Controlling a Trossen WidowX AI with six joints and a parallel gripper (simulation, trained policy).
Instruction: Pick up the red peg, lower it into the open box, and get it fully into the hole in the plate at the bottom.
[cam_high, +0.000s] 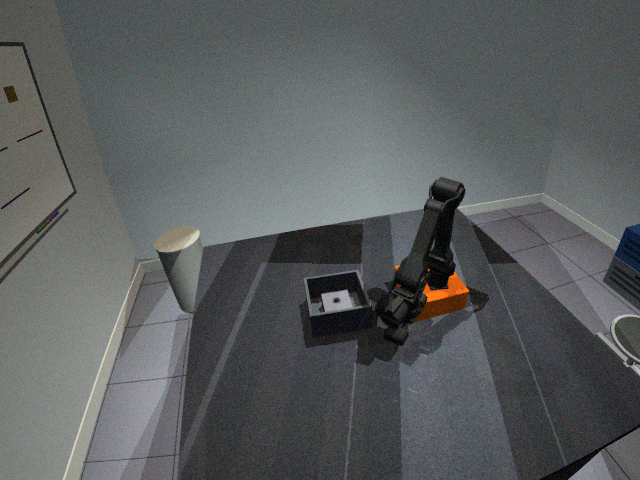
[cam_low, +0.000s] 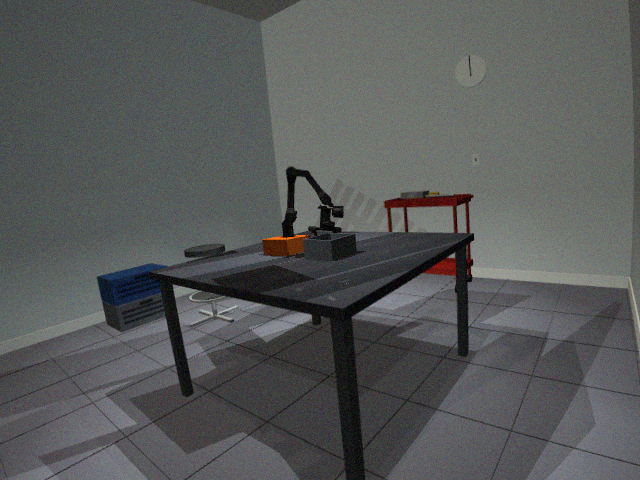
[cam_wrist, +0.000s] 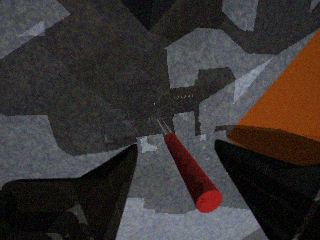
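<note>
Now: gripper tip 20 mm below the red peg. The rest, counted from my gripper tip: plate 200 mm ahead, 130 mm to the right, 30 mm above; grey box 200 mm ahead, 130 mm to the right, 10 mm above.
</note>
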